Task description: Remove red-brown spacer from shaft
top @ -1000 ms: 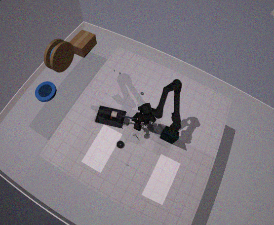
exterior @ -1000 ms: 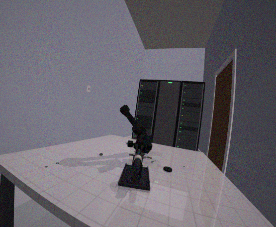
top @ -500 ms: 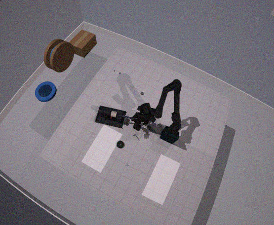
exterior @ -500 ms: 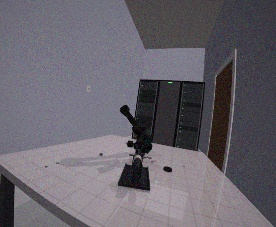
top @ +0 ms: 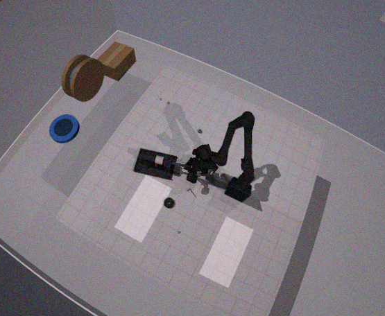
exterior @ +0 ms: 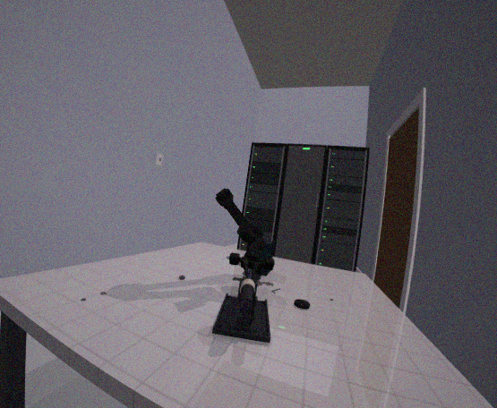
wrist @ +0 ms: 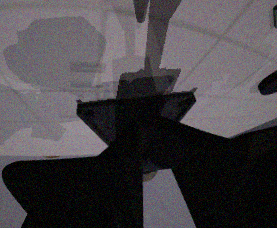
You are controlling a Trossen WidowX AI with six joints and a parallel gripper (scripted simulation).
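Now: the grey shaft 60 mm ahead of my gripper tip, 20 mm to the left of it and 20 mm above it. Also, from my gripper tip: dark fixture plate 170 mm ahead, 50 mm to the left, 10 mm below; red-brown spacer 160 mm ahead, 40 mm to the left, 30 mm below; bent key 100 mm behind, 90 mm to the left, 50 mm below.
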